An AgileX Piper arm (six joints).
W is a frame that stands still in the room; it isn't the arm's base.
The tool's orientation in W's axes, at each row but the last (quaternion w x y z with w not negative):
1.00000, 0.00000, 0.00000, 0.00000
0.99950, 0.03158, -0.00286, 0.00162
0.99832, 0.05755, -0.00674, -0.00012
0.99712, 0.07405, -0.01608, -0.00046
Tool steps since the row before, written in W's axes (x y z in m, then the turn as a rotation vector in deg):
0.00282, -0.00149, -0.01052, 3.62, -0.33, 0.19
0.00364, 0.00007, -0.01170, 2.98, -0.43, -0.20
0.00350, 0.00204, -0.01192, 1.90, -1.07, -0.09
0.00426, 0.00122, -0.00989, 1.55, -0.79, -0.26
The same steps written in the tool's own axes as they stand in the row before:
0.00282, -0.00149, -0.01052, 3.62, -0.33, 0.19
0.00357, -0.00068, -0.01170, 2.98, -0.45, -0.19
0.00334, 0.00065, -0.01212, 1.90, -1.07, 0.01
0.00394, -0.00026, -0.01009, 1.54, -0.82, -0.19

